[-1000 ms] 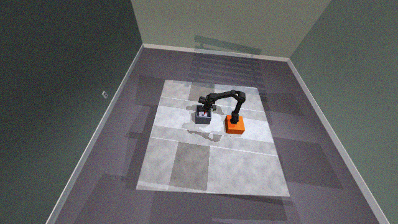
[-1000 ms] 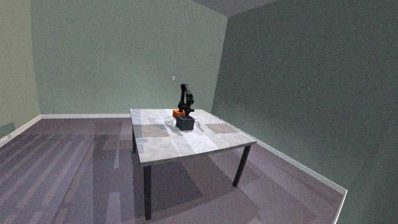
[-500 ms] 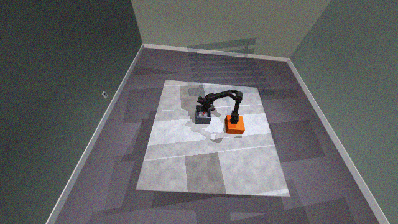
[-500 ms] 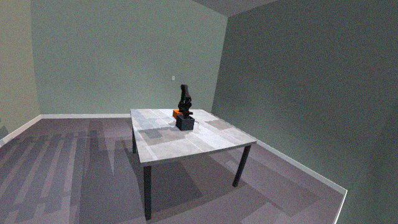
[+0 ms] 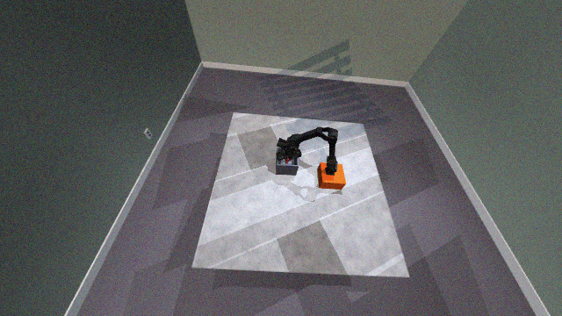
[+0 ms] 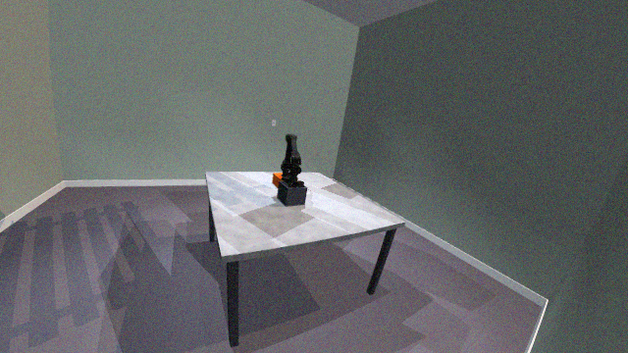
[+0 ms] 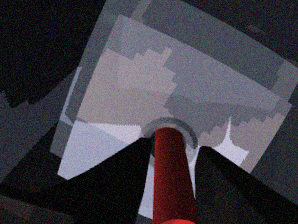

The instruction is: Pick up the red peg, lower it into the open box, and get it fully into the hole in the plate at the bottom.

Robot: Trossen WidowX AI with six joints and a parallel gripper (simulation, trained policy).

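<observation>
My gripper tip is now 10 mm to the right of the red peg and 10 mm below it. Also, from my gripper tip: pale plate (30 mm below, 10 mm to the left).
</observation>
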